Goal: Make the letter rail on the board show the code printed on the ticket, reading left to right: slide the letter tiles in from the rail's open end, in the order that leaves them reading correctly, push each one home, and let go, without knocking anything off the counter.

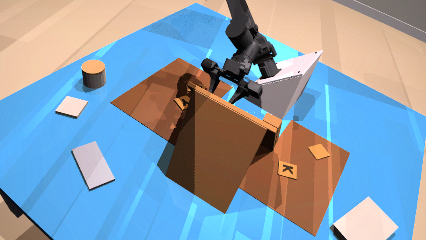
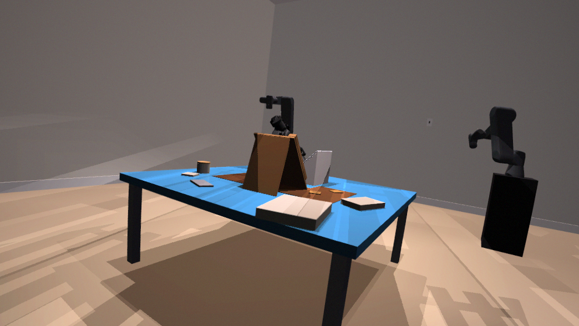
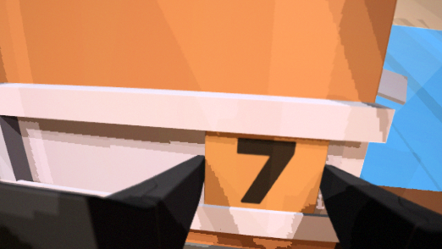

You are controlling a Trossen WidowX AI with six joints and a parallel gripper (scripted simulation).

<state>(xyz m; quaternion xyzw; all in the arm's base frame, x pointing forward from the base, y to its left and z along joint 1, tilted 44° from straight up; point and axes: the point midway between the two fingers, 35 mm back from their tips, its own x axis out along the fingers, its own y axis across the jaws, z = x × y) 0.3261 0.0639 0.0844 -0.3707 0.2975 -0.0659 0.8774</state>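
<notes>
Now: gripper tip 80 mm above the white ticket, 60 mm past it and 20 mm to the right of it. Also, from my gripper tip: grey card 300 mm ahead, 180 mm to the right, 170 mm below; then brown mat 180 mm below, 150 mm behind, 30 mm to the left; then white card 410 mm to the right, 200 mm ahead, 170 mm below.
</notes>
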